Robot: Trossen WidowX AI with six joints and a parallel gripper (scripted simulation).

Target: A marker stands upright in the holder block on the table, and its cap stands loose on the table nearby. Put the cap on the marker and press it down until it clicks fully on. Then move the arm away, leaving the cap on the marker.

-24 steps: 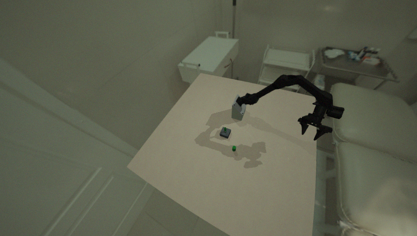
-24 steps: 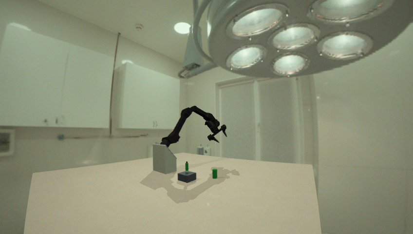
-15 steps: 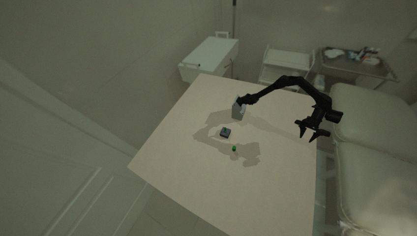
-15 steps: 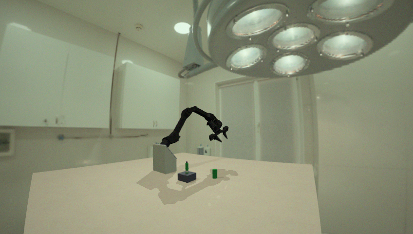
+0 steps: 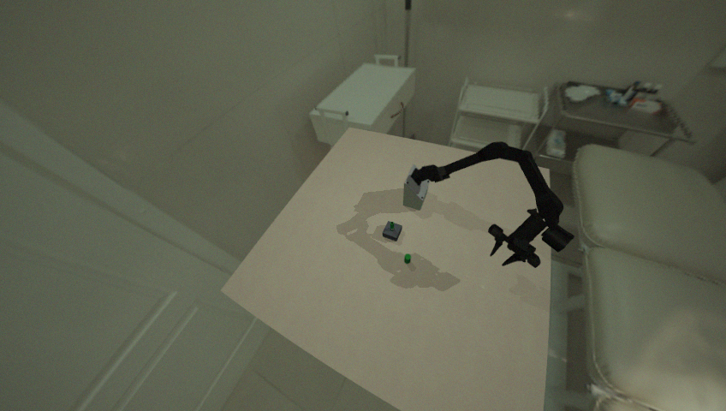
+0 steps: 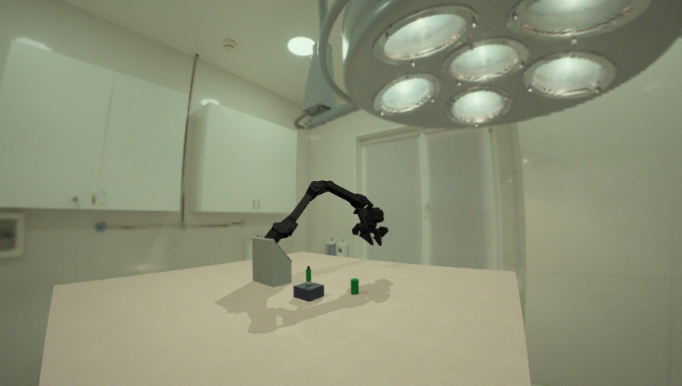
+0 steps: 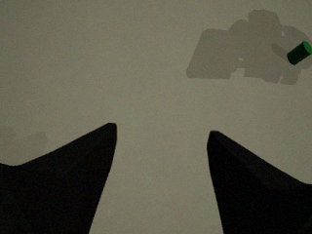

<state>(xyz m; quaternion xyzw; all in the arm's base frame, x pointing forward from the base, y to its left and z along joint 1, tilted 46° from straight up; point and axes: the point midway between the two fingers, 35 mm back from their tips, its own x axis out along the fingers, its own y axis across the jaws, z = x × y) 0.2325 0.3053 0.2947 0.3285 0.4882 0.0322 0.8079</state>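
The green cap is 100 mm ahead of my gripper tip, 310 mm to the right of it and 100 mm below it. The rest, counted from my gripper tip: holder block 430 mm to the right, 110 mm below.
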